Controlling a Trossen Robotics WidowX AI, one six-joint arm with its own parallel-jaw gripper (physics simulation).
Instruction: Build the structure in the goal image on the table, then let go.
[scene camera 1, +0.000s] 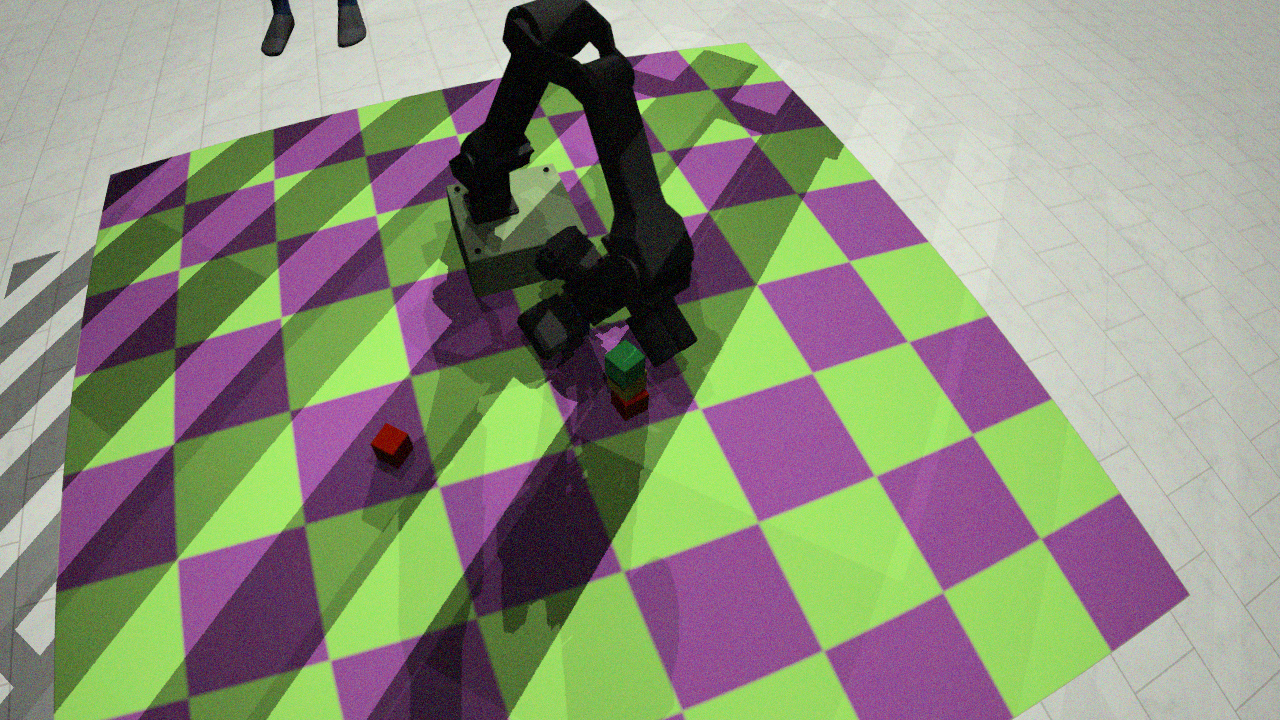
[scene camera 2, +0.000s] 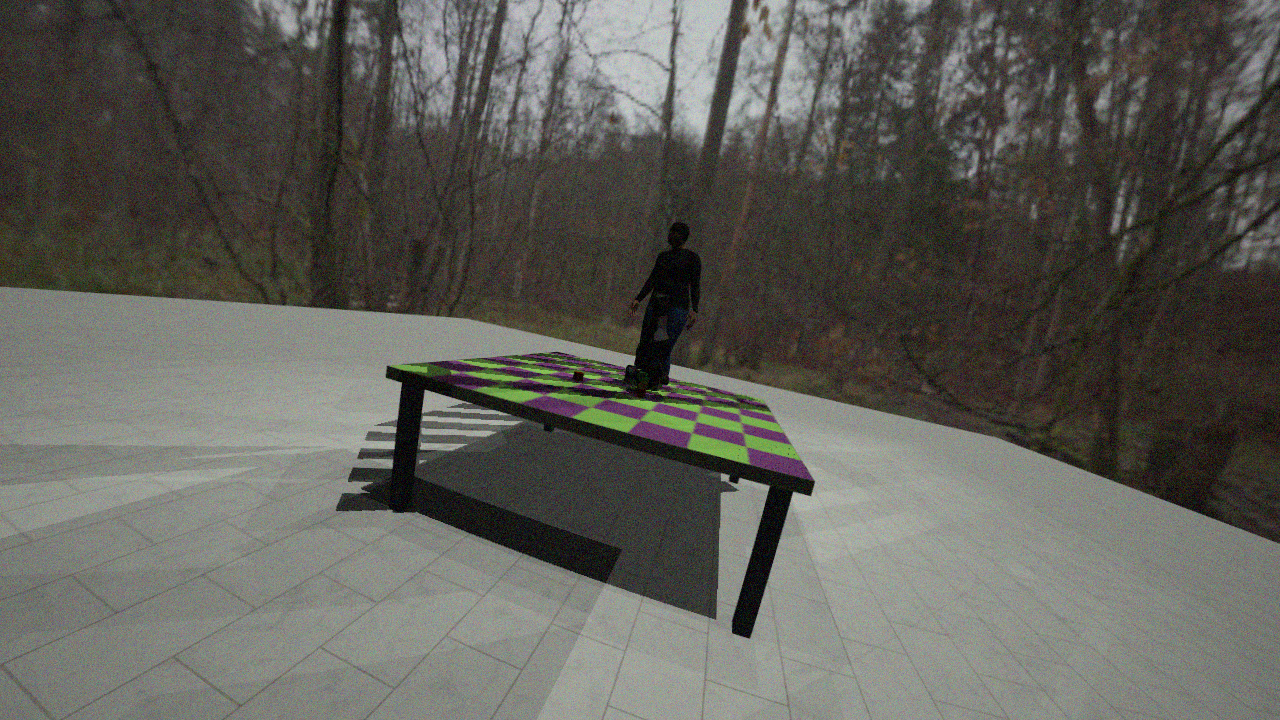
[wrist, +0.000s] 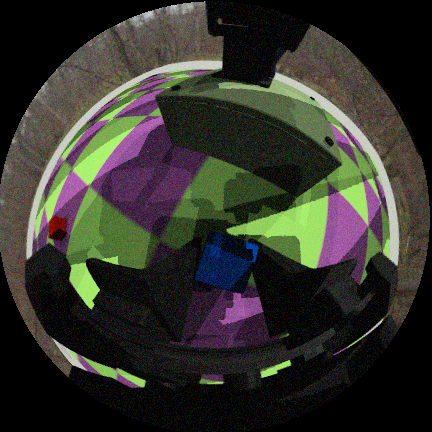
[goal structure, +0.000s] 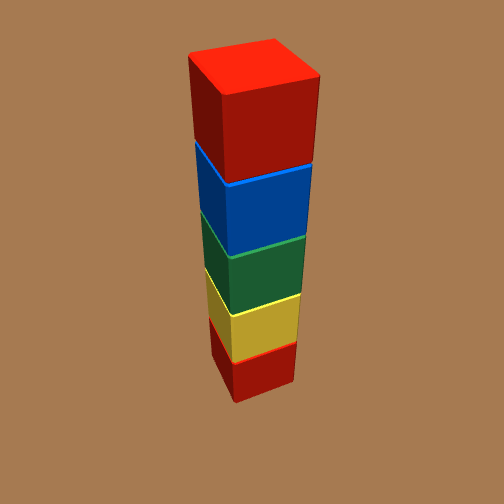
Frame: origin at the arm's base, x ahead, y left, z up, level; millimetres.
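Where they show: gripper, between the fingertips: (scene camera 1: 566, 316) (wrist: 224, 242); arm's base, origin of its link: (scene camera 1: 491, 204) (scene camera 2: 641, 368) (wrist: 244, 76).
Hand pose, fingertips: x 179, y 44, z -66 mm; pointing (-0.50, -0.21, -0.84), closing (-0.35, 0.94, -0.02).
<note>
Each offset is from my fingertips to the top centre of the thing.
A blue cube @(13 mm ahead, 4 mm left, 26 mm up) (wrist: 225, 267) is between the fingertips in the wrist view, with both fingers against its sides; it is hidden in scene camera 1. My gripper (scene camera 1: 608, 336) (wrist: 224, 242) is shut on it, low over the table near the robot base. A stack stands just in front of the gripper in scene camera 1: a green cube @(149 mm ahead, 14 mm left, 92 mm up) (scene camera 1: 624, 361) on top, a shaded yellow cube @(147 mm ahead, 19 mm left, 60 mm up) (scene camera 1: 628, 386) in the middle and a red cube @(154 mm ahead, 21 mm left, 26 mm up) (scene camera 1: 631, 405) at the bottom. Another red cube @(112 mm ahead, 262 mm right, 26 mm up) (scene camera 1: 392, 444) (scene camera 2: 578, 376) (wrist: 57, 227) lies apart on the table, to the left.
The grey base block (scene camera 1: 528, 259) (wrist: 240, 135) is behind the gripper. The table (scene camera 1: 760, 591) (scene camera 2: 608, 432) has a green and purple checkered top with dark shadows across it. A person (scene camera 2: 677, 279) stands beyond the table.
</note>
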